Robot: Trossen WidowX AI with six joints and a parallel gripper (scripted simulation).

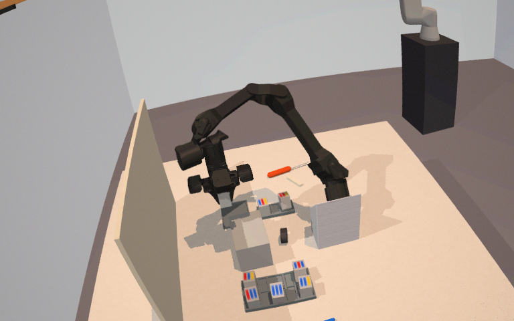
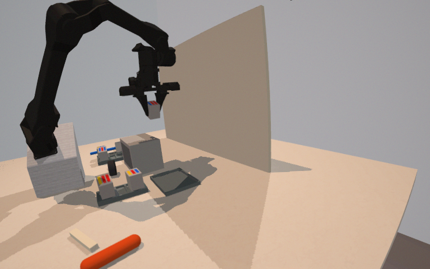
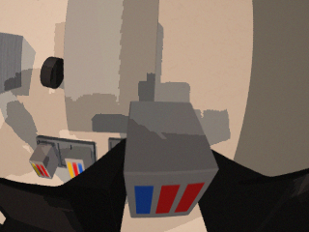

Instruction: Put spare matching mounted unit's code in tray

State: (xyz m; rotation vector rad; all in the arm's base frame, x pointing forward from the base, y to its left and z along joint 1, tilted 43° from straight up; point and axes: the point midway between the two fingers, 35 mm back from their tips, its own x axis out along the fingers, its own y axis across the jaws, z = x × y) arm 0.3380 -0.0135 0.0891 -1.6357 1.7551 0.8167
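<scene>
Right now my gripper tip is 170 mm above the dark grey tray, 140 mm to the left of it and 20 mm past it. Also, from my gripper tip: grey spare block 30 mm above; tall tan panel 210 mm ahead, 50 mm to the left, 50 mm above; grey mounted unit 120 mm below, 60 mm to the left, 50 mm behind.
</scene>
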